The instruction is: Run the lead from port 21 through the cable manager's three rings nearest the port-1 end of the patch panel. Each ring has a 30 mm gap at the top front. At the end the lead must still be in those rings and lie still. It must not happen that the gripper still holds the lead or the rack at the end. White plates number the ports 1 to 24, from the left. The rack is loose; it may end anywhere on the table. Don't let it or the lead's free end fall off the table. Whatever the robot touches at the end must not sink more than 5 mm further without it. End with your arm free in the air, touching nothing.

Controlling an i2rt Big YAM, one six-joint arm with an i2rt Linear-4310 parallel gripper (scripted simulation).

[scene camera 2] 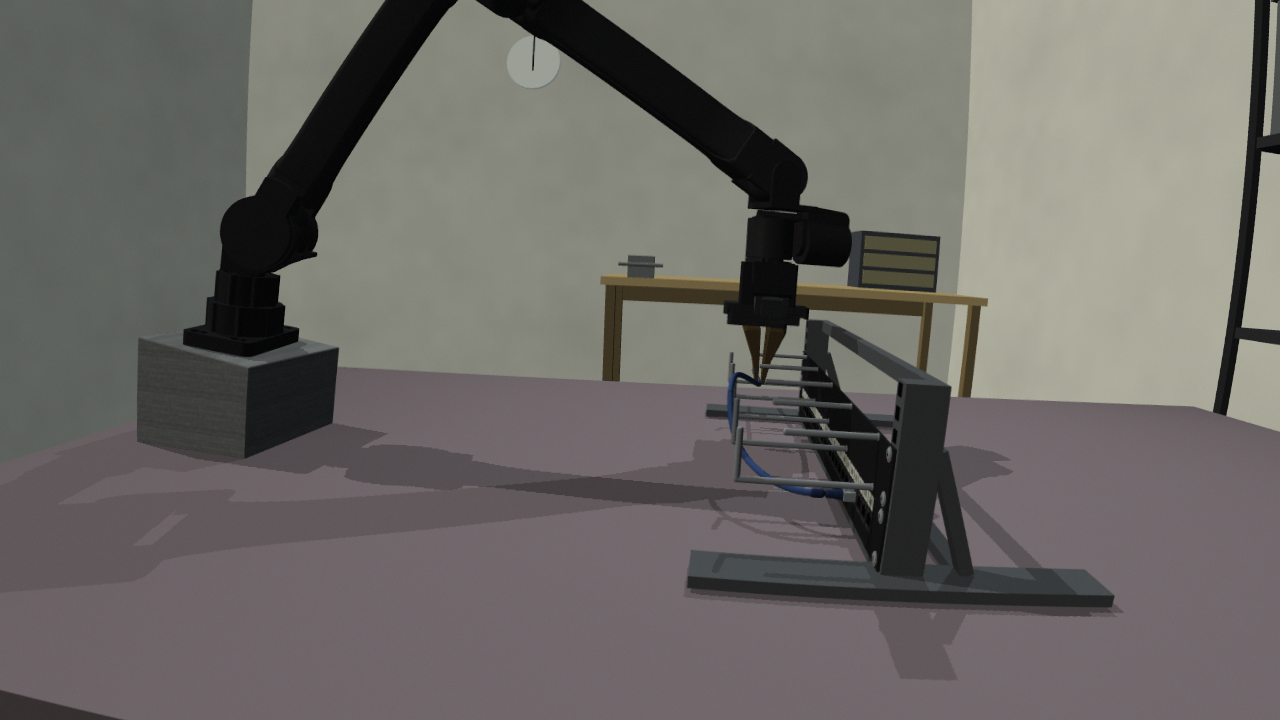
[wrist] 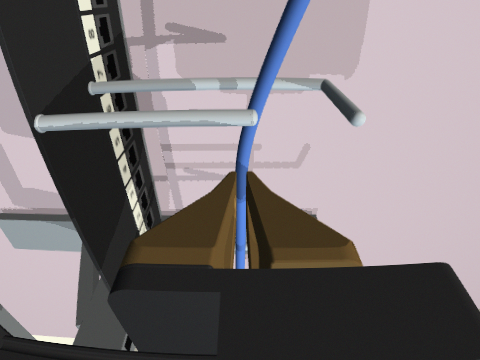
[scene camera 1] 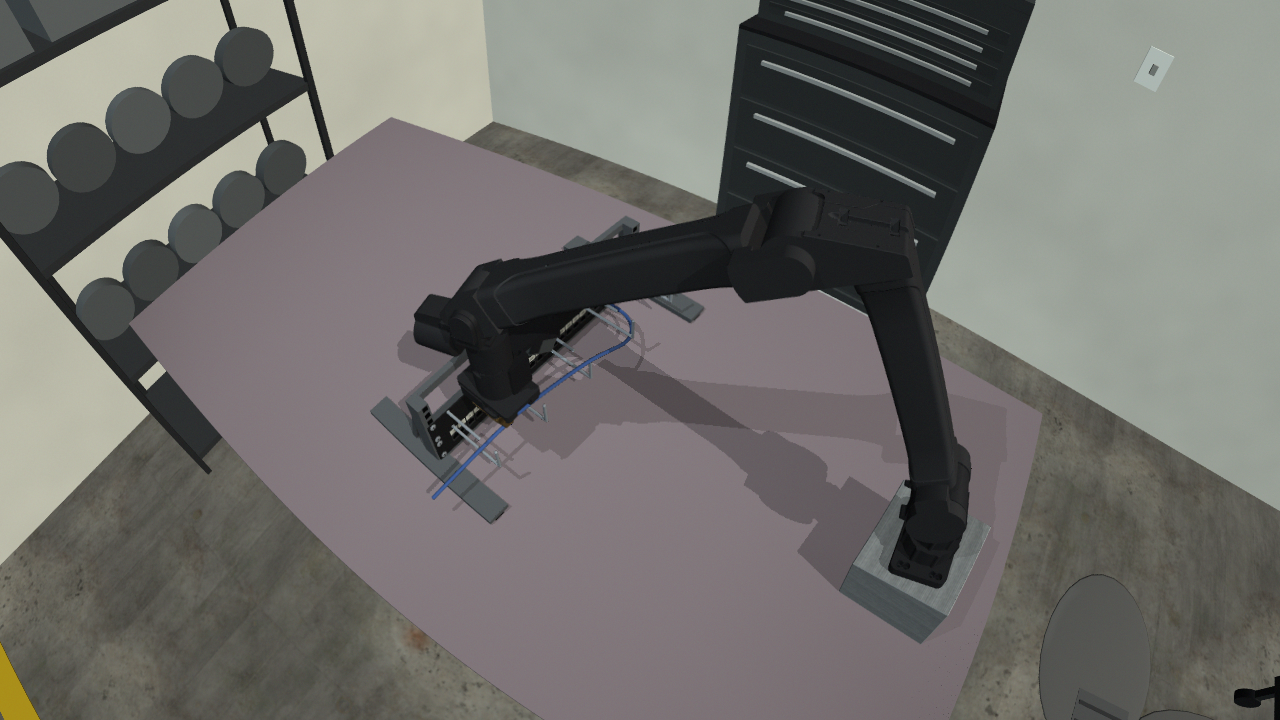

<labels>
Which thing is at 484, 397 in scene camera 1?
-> My gripper.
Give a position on a patch panel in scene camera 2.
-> At 892, 521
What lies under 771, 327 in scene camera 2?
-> My gripper.
</labels>
